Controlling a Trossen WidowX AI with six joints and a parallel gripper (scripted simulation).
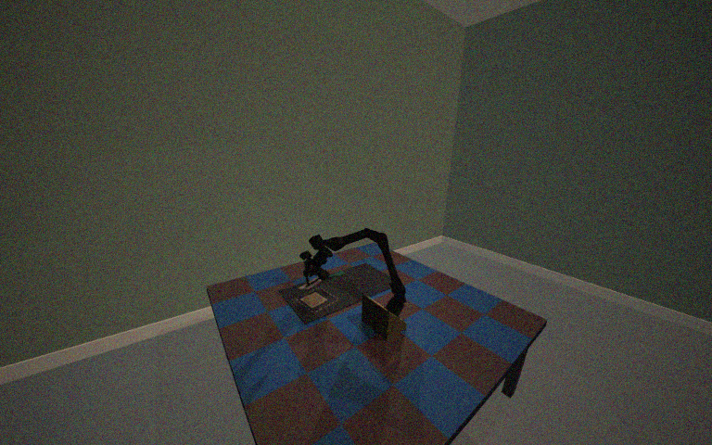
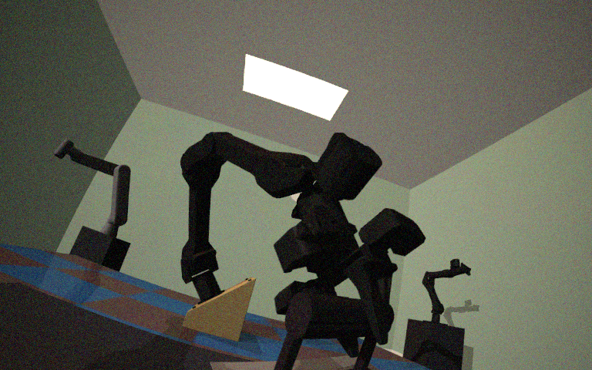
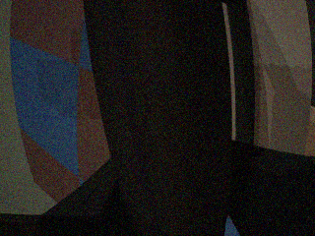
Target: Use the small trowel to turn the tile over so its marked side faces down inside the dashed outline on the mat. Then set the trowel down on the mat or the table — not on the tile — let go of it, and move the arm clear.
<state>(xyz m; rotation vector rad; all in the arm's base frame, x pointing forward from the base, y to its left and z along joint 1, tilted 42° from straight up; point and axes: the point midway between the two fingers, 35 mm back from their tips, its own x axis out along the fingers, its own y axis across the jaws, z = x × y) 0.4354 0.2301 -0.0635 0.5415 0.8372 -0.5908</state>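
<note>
The thin green stick is 80 mm ahead of my gripper tip, 190 mm to the right of it and 90 mm below it. From my gripper tip the other things lie so: dark mat: 60 mm behind, 180 mm to the right, 120 mm below; then tile: 110 mm behind, 10 mm to the left, 90 mm below.
</note>
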